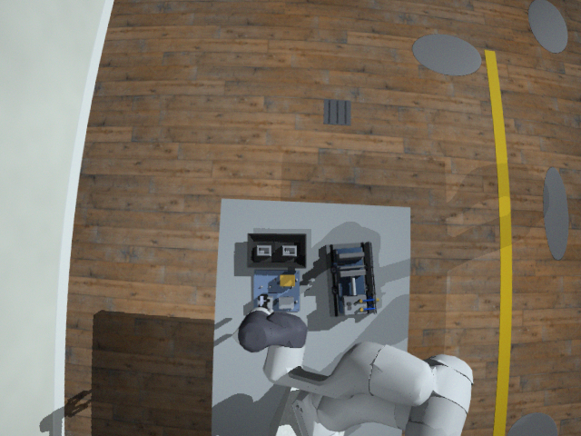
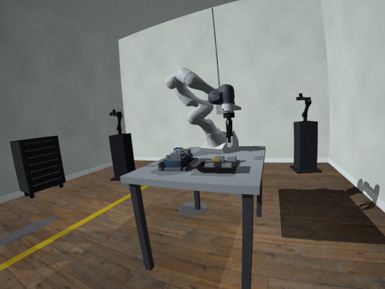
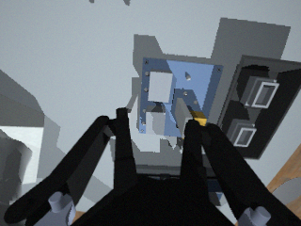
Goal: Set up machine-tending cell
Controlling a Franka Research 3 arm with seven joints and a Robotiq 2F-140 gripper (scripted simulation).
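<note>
Right now my hand is 80 mm short of the brass blank, 100 mm to the left of it and 120 mm above it. Round my hand: vise (40 mm ahead, 350 mm to the right, 100 mm below).
</note>
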